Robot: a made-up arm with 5 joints. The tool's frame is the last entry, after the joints.
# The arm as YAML. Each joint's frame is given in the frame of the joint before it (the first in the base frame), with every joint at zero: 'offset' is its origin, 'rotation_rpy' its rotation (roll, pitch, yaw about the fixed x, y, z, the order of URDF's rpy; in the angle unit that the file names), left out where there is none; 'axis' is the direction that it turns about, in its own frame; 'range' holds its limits. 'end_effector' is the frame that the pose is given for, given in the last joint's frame.
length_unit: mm
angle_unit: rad
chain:
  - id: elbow
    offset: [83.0, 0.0, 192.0]
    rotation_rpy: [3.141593, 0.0, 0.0]
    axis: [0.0, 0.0, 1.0]
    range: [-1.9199, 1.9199]
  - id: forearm
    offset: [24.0, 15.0, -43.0]
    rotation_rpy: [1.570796, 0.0, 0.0]
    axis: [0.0, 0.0, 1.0]
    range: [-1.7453, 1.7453]
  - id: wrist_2
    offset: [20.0, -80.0, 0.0]
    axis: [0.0, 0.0, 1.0]
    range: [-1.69, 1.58]
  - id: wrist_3
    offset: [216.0, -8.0, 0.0]
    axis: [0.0, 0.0, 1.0]
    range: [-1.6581, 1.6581]
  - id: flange
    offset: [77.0, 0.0, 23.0]
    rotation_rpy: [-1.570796, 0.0, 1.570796]
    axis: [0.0, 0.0, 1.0]
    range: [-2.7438, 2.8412]
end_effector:
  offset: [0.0, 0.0, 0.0]
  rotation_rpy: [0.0, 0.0, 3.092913]
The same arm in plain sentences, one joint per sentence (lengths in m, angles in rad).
The arm has five revolute joints in a row. What follows holds with every joint at zero, and every direction is one of the base frame's. Joint 1 sits 0.083 m along +x and 0.192 m along +z from the base frame's origin and rotates about -z, from -1.9199 to 1.9199 rad. Joint 2 sits 0.024 m along +x and 0.015 m along -y and 0.043 m along +z from joint 1 and rotates about +y, from -1.7453 to 1.7453 rad. Joint 3 sits 0.02 m along +x and 0.08 m along +z from joint 2 and rotates about +y, from -1.69 to 1.58 rad. Joint 4 sits 0.216 m along +x and 0.008 m along +z from joint 3 and rotates about +y, from -1.6581 to 1.6581 rad. Joint 5 sits 0.077 m along +x and 0.023 m along +y from joint 4 and rotates about -x, from -2.7438 to 2.8412 rad. The tool frame, which is the frame that the pose is given for, sits at the same point as joint 5; its axes are the base frame's turned by roll 1.5708, pitch -1.5221 and yaw -1.5708 rad (as in URDF: about the fixed x, then y, then z).
